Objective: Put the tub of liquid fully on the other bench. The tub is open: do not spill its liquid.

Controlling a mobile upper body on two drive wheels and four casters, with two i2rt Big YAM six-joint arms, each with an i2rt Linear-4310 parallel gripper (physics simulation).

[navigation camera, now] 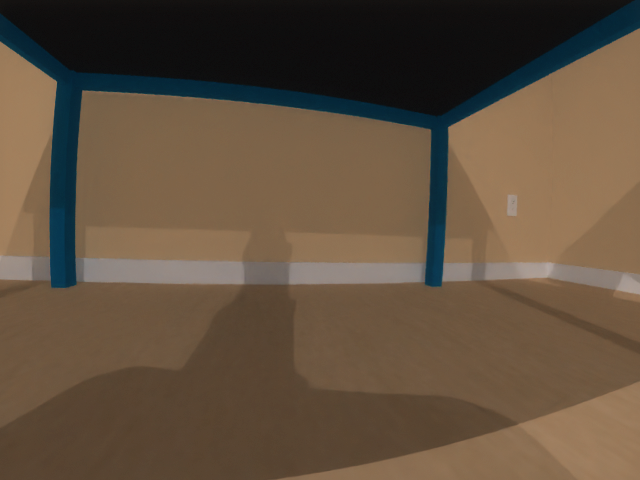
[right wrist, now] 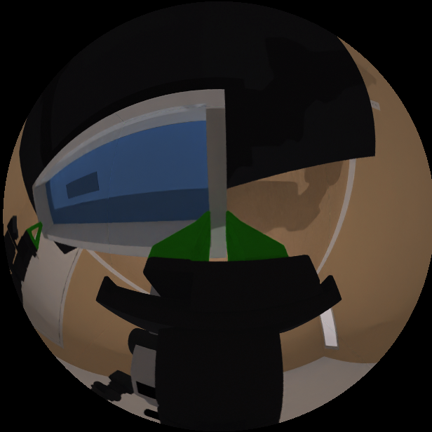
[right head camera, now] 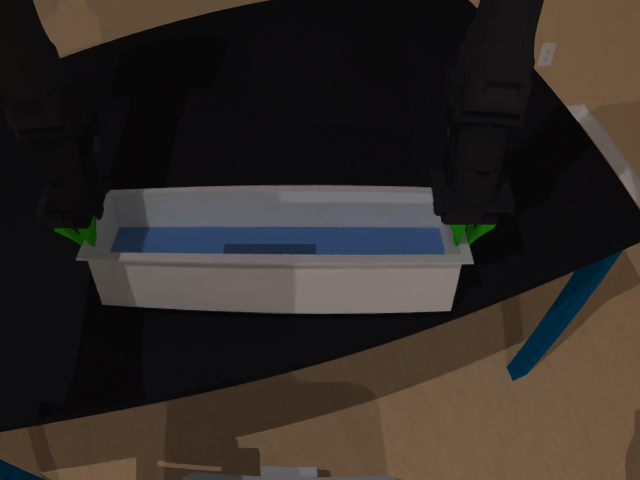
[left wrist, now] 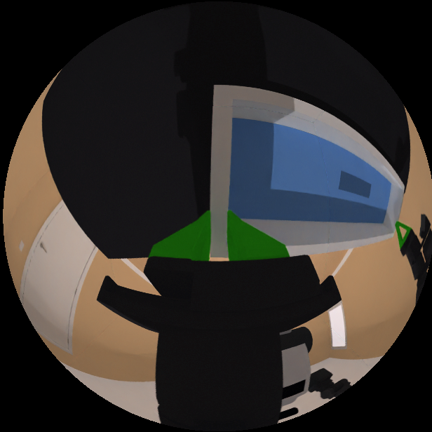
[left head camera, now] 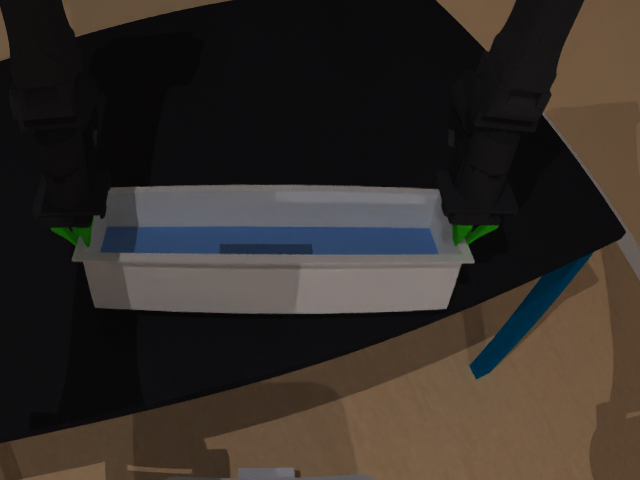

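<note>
The open white tub [left head camera: 217,286] [right head camera: 206,286] [left wrist: 220,150] [right wrist: 216,150] looks level and holds blue liquid [left head camera: 361,240] [right head camera: 372,240] [left wrist: 305,160] [right wrist: 150,160], well below its rim. It appears a little above the black bench [left head camera: 310,103] [right head camera: 310,103] [left wrist: 125,125]; the gap beneath is hard to judge. My left gripper [left head camera: 83,242] [right head camera: 87,241] [left wrist: 218,215] is shut on the tub's left end rim. My right gripper [left head camera: 461,241] [right head camera: 464,241] [right wrist: 217,216] is shut on its right end rim. I cannot make out the other bench.
A blue bench leg [left head camera: 532,315] [right head camera: 566,312] stands at the right, under the near bench edge. In the navigation view, blue legs [navigation camera: 64,180] [navigation camera: 438,206] and a rail [navigation camera: 258,98] stand before the wall [navigation camera: 258,165]. A white door [left wrist: 55,280] shows in the left wrist view.
</note>
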